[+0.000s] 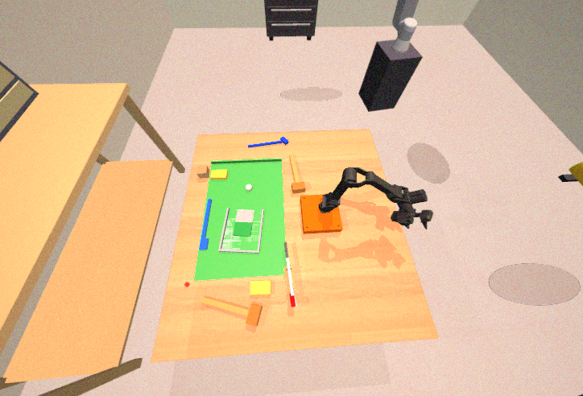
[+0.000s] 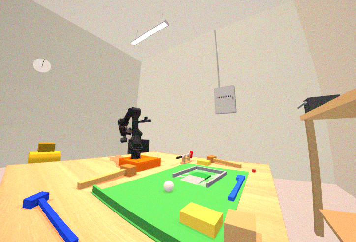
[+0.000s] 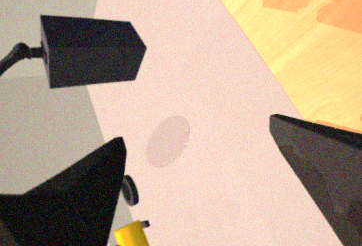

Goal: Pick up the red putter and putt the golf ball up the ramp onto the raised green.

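Now: the red putter 67 cm ahead of my gripper tip, 12 cm below it and 6 cm to the left of it. The rest, counted from my gripper tip: blue putter: 83 cm to the right, 64 cm ahead, 16 cm below; then white golf ball: 82 cm ahead, 49 cm to the right, 15 cm below; then small red cube: 119 cm ahead, 17 cm below.
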